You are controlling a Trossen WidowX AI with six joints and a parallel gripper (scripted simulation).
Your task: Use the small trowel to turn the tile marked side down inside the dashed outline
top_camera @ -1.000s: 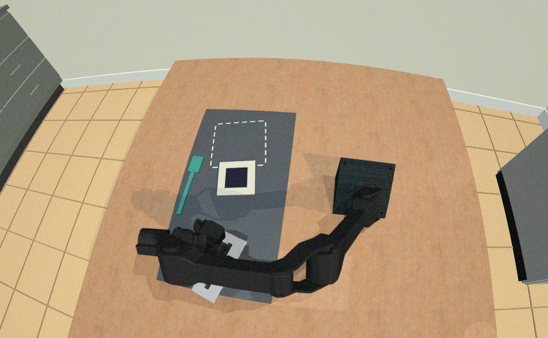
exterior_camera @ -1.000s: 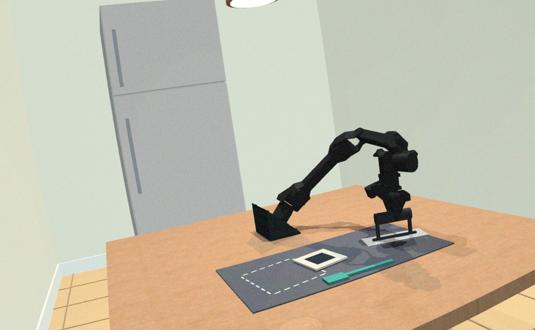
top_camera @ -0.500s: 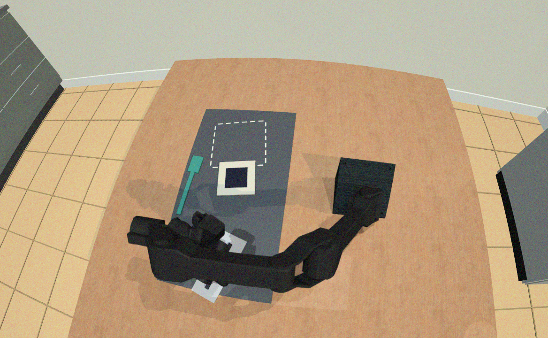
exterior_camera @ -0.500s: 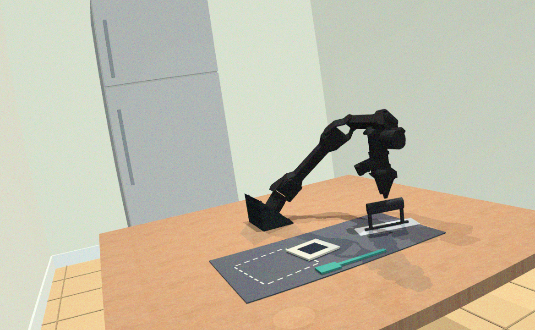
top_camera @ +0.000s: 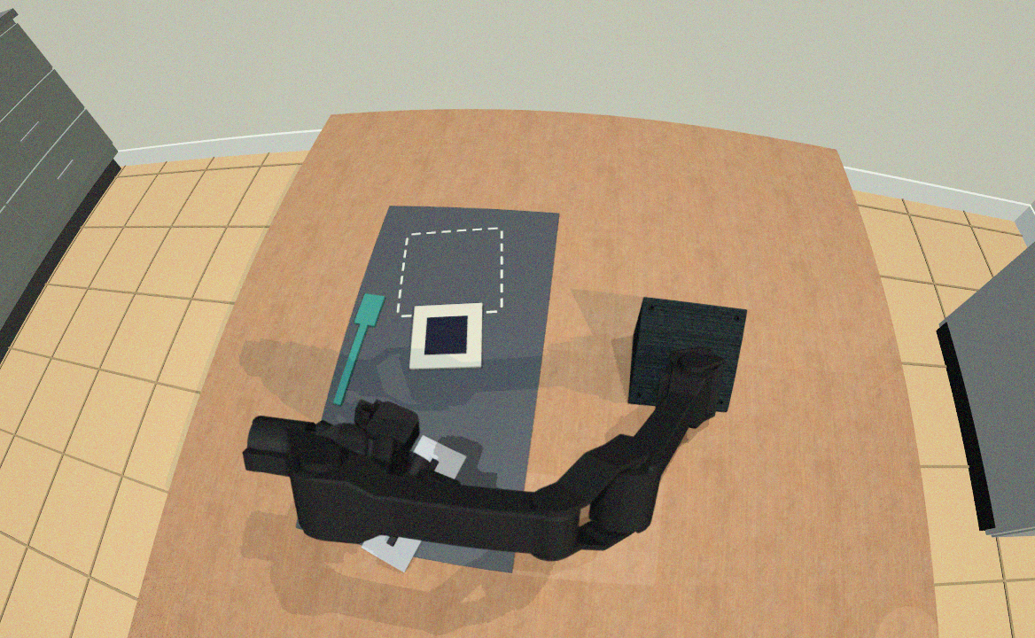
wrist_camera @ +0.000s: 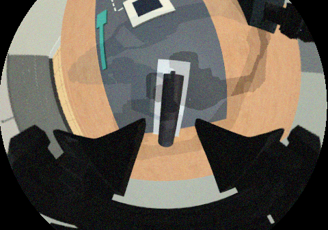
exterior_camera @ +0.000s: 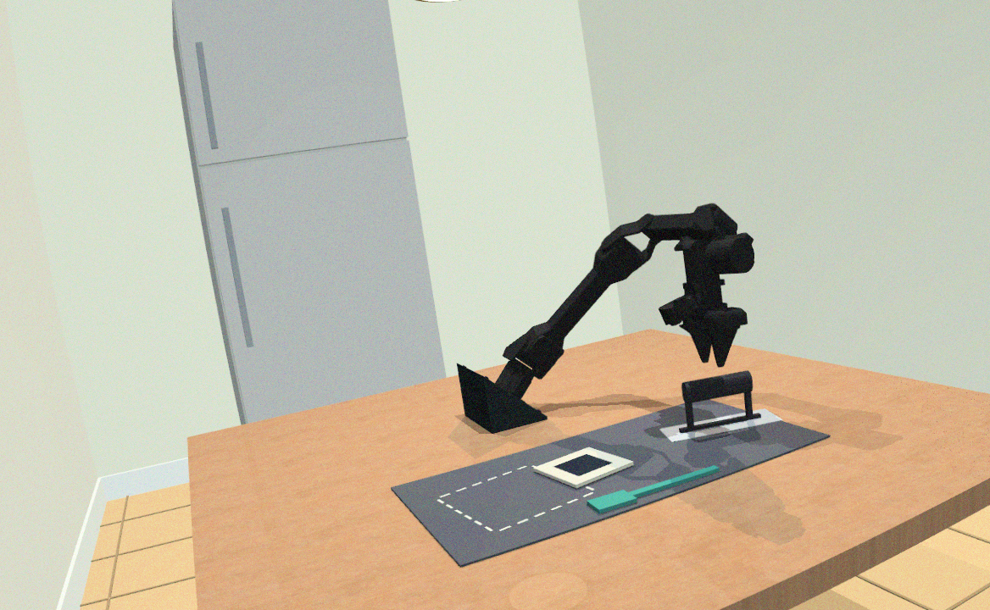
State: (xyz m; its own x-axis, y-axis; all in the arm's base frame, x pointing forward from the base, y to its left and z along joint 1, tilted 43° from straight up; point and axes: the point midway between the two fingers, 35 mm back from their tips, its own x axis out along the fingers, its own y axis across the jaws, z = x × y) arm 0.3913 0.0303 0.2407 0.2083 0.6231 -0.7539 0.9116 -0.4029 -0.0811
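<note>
The trowel lies 70 mm below my gripper tip, 20 mm to the right of it and 10 mm behind it. From my gripper tip the other things lie so: teal flat tool 280 mm to the right, 120 mm ahead, 110 mm below; cream tile 270 mm to the right, 110 mm below, 30 mm behind; grey mat 240 mm to the right, 130 mm below, 20 mm behind.
</note>
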